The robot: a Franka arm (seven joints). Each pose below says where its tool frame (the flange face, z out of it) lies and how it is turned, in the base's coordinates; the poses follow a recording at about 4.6 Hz.
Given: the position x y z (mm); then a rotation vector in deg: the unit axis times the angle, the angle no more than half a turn.
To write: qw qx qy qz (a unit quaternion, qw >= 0); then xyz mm. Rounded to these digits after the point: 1 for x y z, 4 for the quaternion.
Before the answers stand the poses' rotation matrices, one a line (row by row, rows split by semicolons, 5 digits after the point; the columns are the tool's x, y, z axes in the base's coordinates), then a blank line. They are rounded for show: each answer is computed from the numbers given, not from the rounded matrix.
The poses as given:
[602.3 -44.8 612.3 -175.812 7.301 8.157]
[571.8 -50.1 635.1 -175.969 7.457 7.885]
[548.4 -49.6 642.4 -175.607 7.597 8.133]
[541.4 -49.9 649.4 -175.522 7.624 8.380]
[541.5 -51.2 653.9 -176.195 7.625 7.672]
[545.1 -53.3 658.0 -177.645 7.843 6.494]
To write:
0.99228 -0.08575 -0.08955; -0.07953 -0.99431 0.07081; -0.09511 -0.06314 -0.99346
0.99243 -0.08723 -0.08646; -0.08146 -0.99435 0.06813; -0.09191 -0.06057 -0.99392
0.99201 -0.08933 -0.08910; -0.08281 -0.99379 0.07431; -0.09518 -0.06634 -0.99325
0.99171 -0.08982 -0.09186; -0.08298 -0.99367 0.07570; -0.09808 -0.06745 -0.99289
0.99250 -0.08878 -0.08406; -0.08351 -0.99444 0.06422; -0.08930 -0.05672 -0.99439
0.99345 -0.08930 -0.07126; -0.08667 -0.99547 0.03916; -0.07444 -0.03273 -0.99669

[0.0336 -0.9975 0.0414 0.0463 602.3 -44.8 612.3]
[0.0323 -0.9976 0.0423 0.0447 571.8 -50.1 635.1]
[0.0353 -0.9974 0.0431 0.0462 548.4 -49.6 642.4]
[0.0359 -0.9973 0.0433 0.0476 541.4 -49.9 649.4]
[0.0303 -0.9977 0.0432 0.0434 541.5 -51.2 653.9]
[0.0180 -0.9982 0.0441 0.0365 545.1 -53.3 658.0]

